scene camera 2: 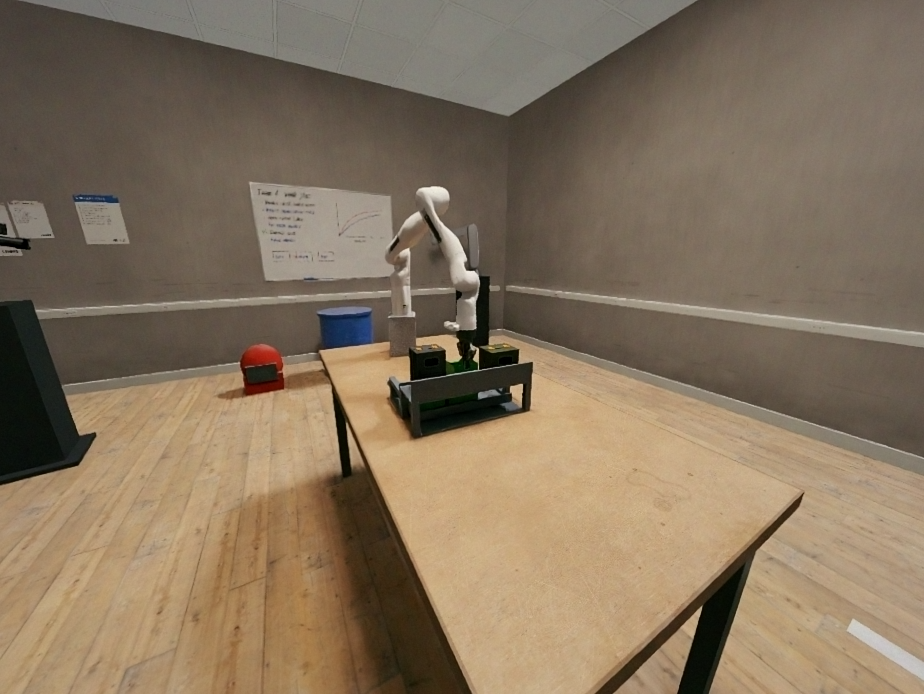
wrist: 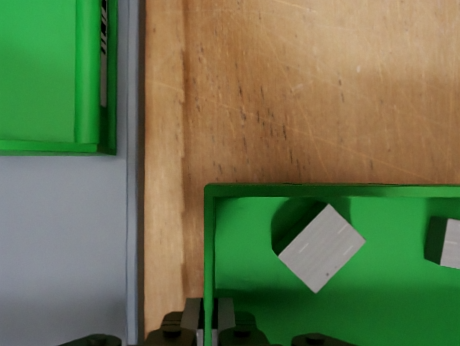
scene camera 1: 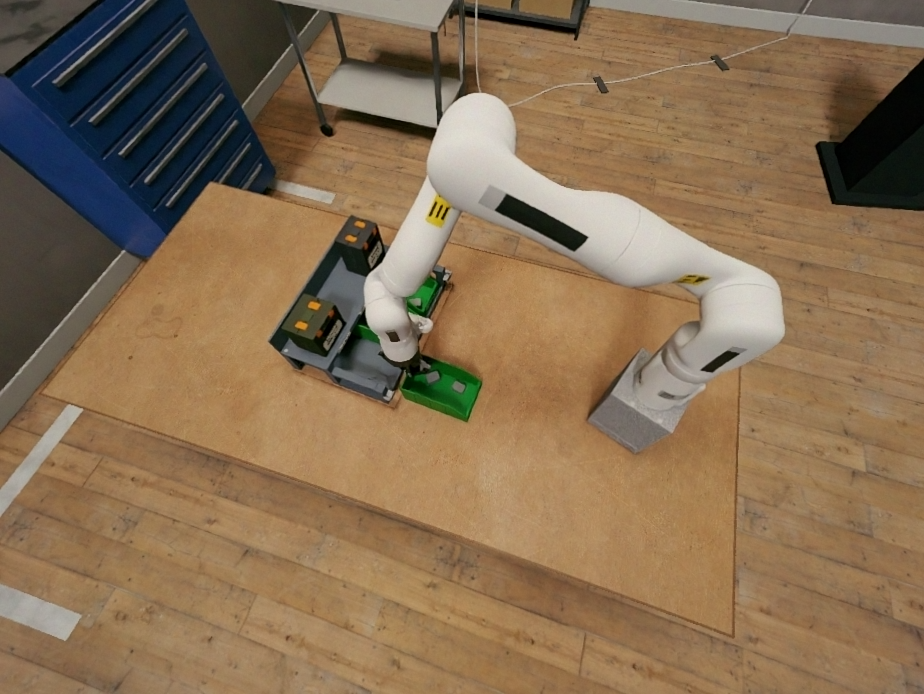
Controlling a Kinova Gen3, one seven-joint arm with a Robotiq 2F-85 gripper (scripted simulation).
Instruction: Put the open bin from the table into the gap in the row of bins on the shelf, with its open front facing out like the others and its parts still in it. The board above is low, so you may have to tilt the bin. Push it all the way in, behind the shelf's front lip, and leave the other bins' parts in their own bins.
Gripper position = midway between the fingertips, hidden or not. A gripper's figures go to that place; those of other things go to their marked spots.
My gripper [wrist: 209, 325] is 0.17 m from the lens. A green bin [wrist: 387, 285]: 0.24 m from the lens. A grey shelf [wrist: 78, 219] is 0.23 m from the lens. A grey part [wrist: 322, 241] is 0.20 m from the lens. A green bin [wrist: 65, 65] is 0.23 m from the lens.
